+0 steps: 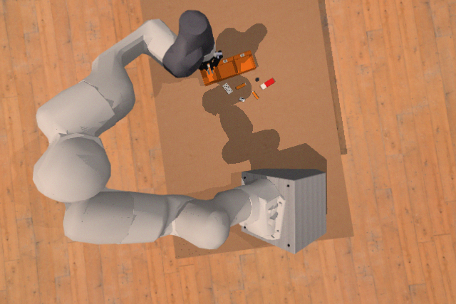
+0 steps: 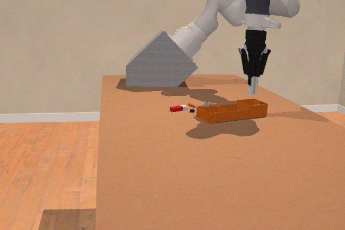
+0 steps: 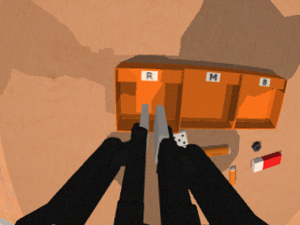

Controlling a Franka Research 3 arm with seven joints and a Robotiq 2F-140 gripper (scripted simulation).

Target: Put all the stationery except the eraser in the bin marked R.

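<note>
Now: the small grey piece 120 mm behind my hand, 140 mm to the right of it and 100 mm below it. Also, from my hand: white domino (60 mm behind, 70 mm to the right, 100 mm below); then small black piece (20 mm behind, 220 mm to the right, 110 mm below); then orange bin (30 mm ahead, 80 mm to the right, 90 mm below).
</note>
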